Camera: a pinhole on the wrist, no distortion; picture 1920 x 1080 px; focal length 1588.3 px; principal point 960.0 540.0 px. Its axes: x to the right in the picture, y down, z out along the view. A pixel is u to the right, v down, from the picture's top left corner.
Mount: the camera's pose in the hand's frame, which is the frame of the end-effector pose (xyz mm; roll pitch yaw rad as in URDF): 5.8 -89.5 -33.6 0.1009 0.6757 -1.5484
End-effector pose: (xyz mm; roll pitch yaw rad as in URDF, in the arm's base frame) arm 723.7 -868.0 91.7 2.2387 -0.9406 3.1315
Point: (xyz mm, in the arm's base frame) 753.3 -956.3 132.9
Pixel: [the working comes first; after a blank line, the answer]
In the camera's frame: -16.0 1.3 -97.7

behind the camera
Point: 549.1 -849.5 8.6
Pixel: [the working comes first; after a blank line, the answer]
In the camera's frame: -63.8 44.9 156.0

310 997
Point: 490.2 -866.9 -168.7
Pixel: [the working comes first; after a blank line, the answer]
In the camera's frame: -14.0 -51.7 308.9

888 274
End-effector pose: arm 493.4 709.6 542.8 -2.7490 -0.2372 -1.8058
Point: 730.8 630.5 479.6
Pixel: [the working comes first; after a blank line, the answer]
In the camera's frame: -29.1 20.1 219.8

750 685
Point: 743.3 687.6 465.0
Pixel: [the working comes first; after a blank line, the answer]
In the camera's frame: -31.1 -40.0 224.3

740 257
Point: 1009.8 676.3 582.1
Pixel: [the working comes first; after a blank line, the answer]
In the camera's frame: 204.8 -51.5 394.8

1784 333
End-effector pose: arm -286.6 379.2 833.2 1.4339 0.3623 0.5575
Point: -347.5 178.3 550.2
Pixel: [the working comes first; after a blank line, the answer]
In the camera's frame: 112.4 -33.0 257.3

1654 336
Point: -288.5 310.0 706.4
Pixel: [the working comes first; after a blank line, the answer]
In the camera's frame: -7.0 11.1 86.9

832 743
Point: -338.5 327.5 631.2
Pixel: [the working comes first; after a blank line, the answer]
In the camera's frame: 84.5 5.7 94.1

outside the picture
